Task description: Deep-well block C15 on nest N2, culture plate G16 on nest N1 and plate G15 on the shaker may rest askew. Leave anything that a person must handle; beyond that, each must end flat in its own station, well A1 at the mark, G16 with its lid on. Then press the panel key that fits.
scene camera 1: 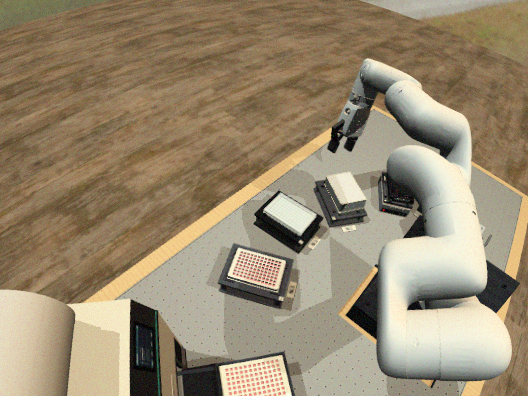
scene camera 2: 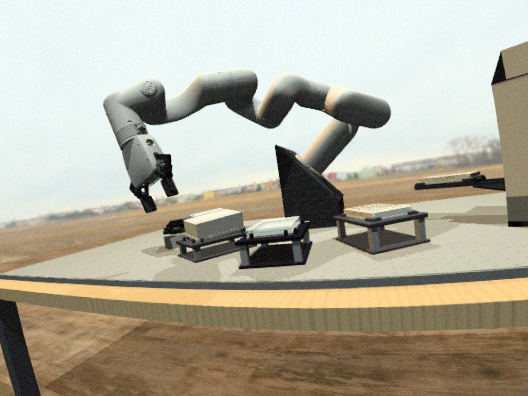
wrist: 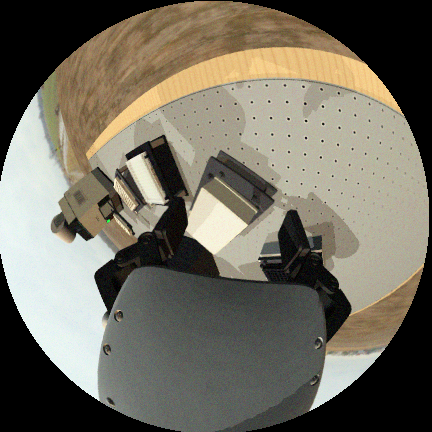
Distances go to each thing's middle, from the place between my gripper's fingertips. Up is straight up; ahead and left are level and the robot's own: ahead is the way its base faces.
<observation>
My gripper is now 9 cm past the cream plate (scene camera 2: 212,225), 7 cm to the right of it and 7 cm above it.
</observation>
